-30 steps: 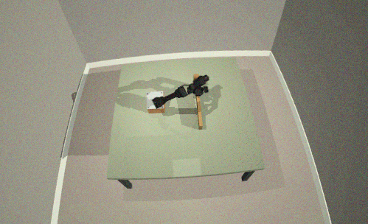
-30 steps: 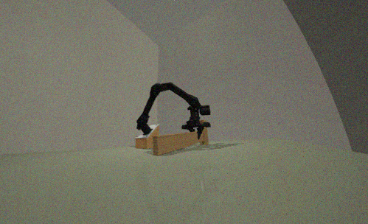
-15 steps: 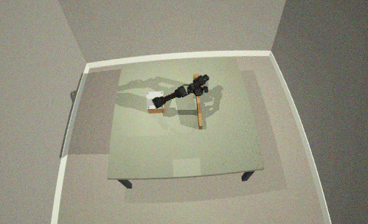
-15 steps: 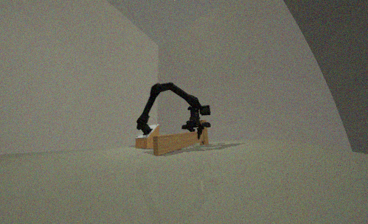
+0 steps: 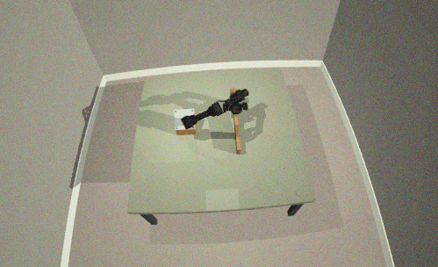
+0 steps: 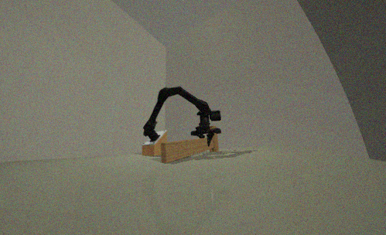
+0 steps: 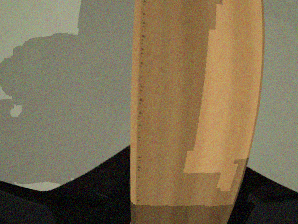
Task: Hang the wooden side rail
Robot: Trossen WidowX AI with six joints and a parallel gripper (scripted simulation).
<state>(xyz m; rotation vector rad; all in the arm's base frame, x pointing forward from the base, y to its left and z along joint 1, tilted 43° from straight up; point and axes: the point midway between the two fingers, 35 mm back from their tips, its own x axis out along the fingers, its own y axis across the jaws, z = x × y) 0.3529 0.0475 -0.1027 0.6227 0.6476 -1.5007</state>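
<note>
Now: the wooden headboard post 120 mm to the left of my gripper tip and 40 mm above it.
</note>
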